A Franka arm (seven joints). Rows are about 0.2 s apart.
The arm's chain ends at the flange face. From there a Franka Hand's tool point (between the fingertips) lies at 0.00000 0.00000 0.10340 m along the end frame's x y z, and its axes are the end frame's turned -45 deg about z.
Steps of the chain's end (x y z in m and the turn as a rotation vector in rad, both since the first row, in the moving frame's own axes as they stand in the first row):
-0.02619 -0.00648 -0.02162 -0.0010 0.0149 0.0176
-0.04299 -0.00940 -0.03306 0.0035 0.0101 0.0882
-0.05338 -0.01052 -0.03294 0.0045 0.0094 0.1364
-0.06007 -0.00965 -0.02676 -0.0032 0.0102 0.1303
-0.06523 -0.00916 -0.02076 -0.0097 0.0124 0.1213
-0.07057 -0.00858 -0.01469 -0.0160 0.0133 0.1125
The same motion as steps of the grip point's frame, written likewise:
-0.01293 -0.02193 -0.02163 -0.0112 0.0098 0.0176
-0.02278 -0.03652 -0.03307 -0.0047 0.0096 0.0882
-0.02932 -0.04476 -0.03295 -0.0035 0.0098 0.1364
-0.03521 -0.04829 -0.02677 -0.0095 0.0049 0.1303
-0.03955 -0.05098 -0.02077 -0.0156 0.0019 0.1213
-0.04415 -0.05384 -0.01471 -0.0207 -0.0019 0.1125

